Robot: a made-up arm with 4 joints.
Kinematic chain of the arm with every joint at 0, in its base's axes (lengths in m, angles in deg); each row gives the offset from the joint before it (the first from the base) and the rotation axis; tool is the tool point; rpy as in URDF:
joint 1: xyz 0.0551 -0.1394 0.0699 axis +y
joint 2: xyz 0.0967 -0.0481 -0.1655 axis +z
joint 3: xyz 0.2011 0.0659 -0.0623 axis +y
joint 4: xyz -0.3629 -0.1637 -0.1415 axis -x
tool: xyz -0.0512 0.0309 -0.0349 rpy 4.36 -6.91 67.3
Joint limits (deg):
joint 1: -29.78..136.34
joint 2: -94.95..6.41
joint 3: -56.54..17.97
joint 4: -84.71..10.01
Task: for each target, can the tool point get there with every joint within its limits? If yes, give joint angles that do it. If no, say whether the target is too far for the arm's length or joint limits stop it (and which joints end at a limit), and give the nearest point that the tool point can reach.
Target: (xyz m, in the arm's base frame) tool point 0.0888 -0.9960 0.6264
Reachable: no: too far | nearest point -0.0620 -0.2876 0.3903 | short by 0.762 m
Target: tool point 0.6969 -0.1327 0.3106
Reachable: no: joint limits stop it (at a limit: joint 1, joint 2, joint 3) | nearest point 0.2226 0.0493 -0.0928 | short by 0.649 m
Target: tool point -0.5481 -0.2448 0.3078
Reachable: yes | joints 115.49 -86.54 -49.49 -24.47
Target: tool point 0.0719 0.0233 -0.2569
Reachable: yes | joints -1.27 -80.76 4.48 -60.23
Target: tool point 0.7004 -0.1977 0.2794
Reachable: no: joint limits stop it (at a limit: joint 1, joint 2, joint 3) | nearest point 0.2228 0.0494 -0.0930 | short by 0.654 m
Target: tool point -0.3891 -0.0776 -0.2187
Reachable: yes | joints 60.99 -85.89 -25.64 -56.86
